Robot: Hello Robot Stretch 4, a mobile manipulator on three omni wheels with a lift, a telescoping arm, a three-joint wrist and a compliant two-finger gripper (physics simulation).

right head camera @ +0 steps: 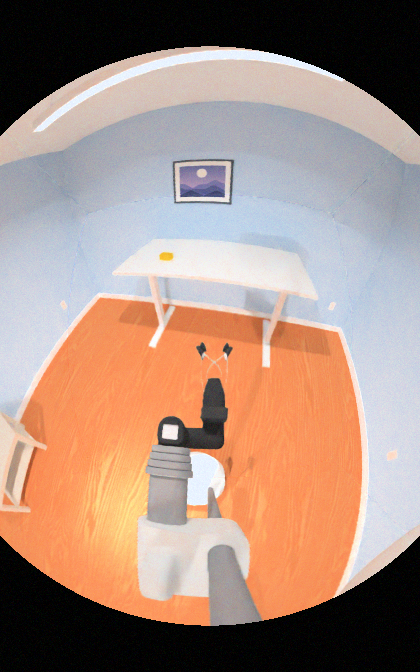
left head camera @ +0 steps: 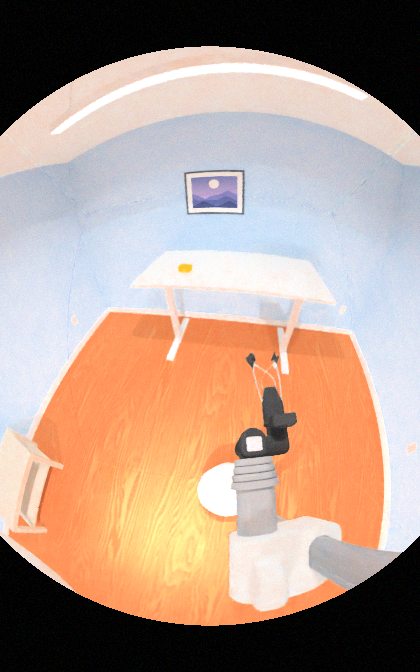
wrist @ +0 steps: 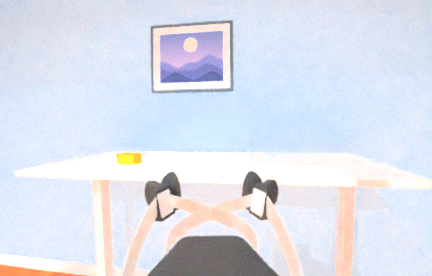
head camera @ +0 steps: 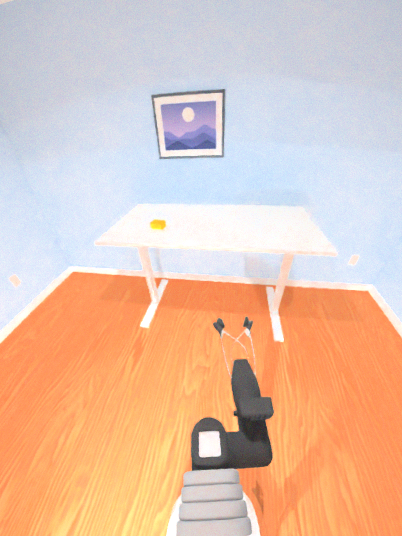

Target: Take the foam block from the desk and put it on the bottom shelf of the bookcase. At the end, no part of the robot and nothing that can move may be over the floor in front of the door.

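Pixels of known places: gripper, fingertip midpoint: (left head camera: 261,352) (wrist: 211,186) (head camera: 232,318); robot's base, origin of the base link: (left head camera: 226,488).
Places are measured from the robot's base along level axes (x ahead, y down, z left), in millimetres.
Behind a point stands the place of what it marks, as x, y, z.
The foam block (head camera: 158,224) @(1402, -961, 278) (left head camera: 185,268) @(1400, -953, 275) (right head camera: 166,256) (wrist: 129,158) @(1401, -950, 275) is a small yellow block on the left part of the desk (head camera: 235,227) @(1370, -923, -265) (left head camera: 250,272) @(1364, -923, -225) (right head camera: 225,262) (wrist: 280,167) @(1279, -923, -379), which has a white top and white legs. My gripper (head camera: 233,325) @(483, -1044, -90) (left head camera: 263,359) @(483, -1044, -90) (right head camera: 214,349) (wrist: 211,186) @(483, -1044, -90) is open and empty. It points toward the desk, short of its front edge and to the right of the block. In the wrist view the block shows beyond and left of the fingertips. The bookcase and the door do not show in these views.
A light wooden bench-like piece of furniture (left head camera: 10,475) @(-402, -423, 1785) (right head camera: 6,450) stands at the left wall. A framed picture (head camera: 189,125) @(1928, -1544, 25) (left head camera: 215,192) @(1926, -1523, 14) (right head camera: 203,181) (wrist: 192,56) @(1927, -1539, 17) hangs above the desk. The desk's feet (head camera: 275,320) (right head camera: 266,350) stand on the wooden floor beyond my gripper.
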